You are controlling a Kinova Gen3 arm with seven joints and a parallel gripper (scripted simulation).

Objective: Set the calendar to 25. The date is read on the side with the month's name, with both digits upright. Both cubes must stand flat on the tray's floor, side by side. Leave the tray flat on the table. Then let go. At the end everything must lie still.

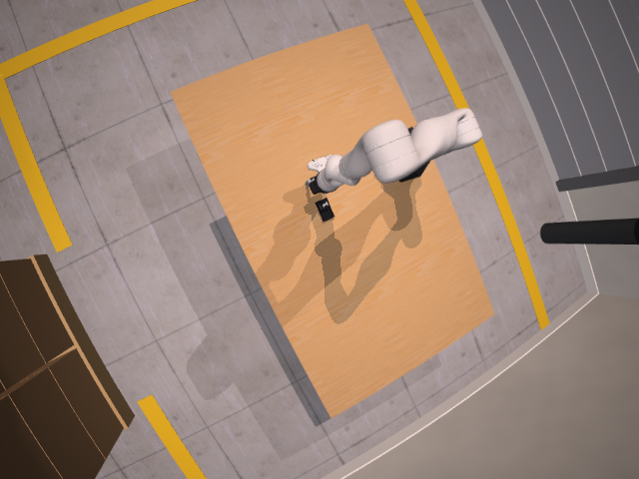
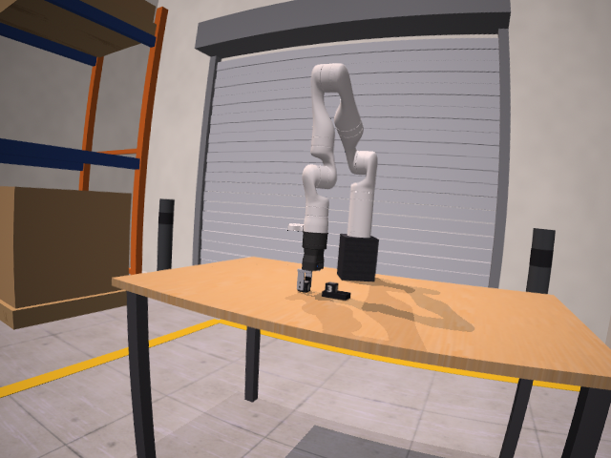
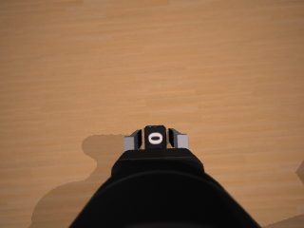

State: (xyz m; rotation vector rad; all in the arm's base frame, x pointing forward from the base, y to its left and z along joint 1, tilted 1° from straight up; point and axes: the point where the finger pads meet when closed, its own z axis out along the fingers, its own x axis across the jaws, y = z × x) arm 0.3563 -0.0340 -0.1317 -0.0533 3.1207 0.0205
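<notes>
The black cube is 9 cm to the left of my hand. The rest, counted from my hand: black tray (11 cm to the left, 2 cm below).
</notes>
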